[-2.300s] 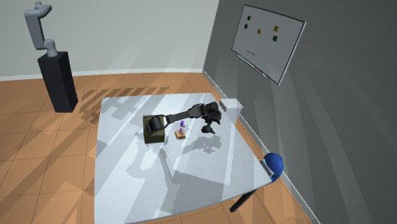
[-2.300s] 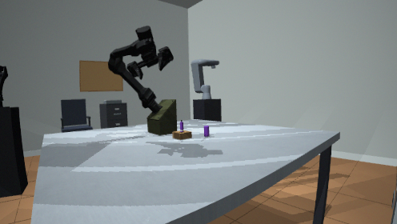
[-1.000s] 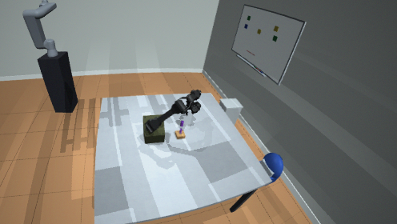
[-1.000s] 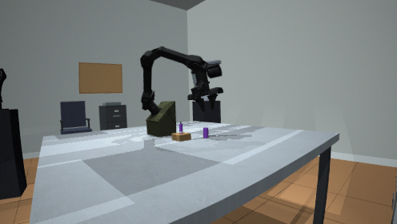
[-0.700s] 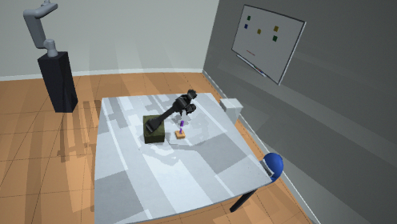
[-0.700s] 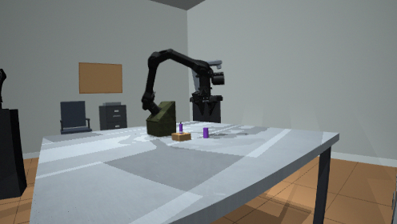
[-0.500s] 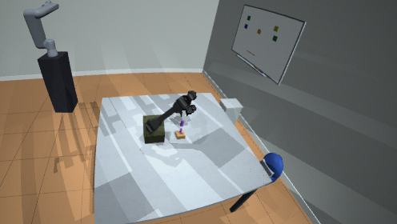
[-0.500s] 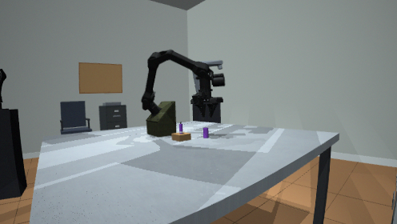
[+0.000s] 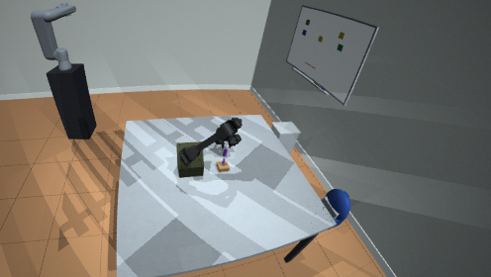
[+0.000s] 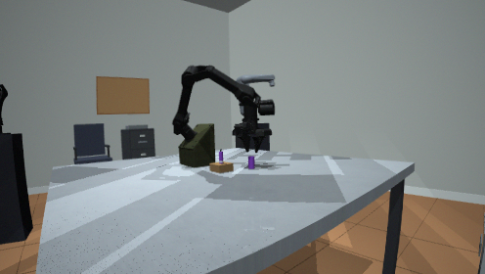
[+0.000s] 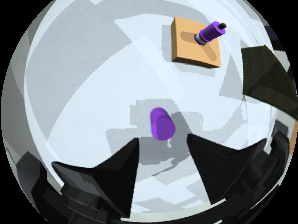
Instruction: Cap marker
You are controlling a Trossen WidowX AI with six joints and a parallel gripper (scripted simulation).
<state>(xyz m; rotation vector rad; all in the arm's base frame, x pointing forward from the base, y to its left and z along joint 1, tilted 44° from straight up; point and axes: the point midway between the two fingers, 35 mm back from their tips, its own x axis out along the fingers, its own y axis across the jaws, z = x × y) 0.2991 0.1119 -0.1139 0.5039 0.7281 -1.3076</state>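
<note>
Now: gripper tip 4 cm above the purple cap. From my gripper tip the other things lie so: tan holder block 4 cm behind, 13 cm to the right, 5 cm below.
</note>
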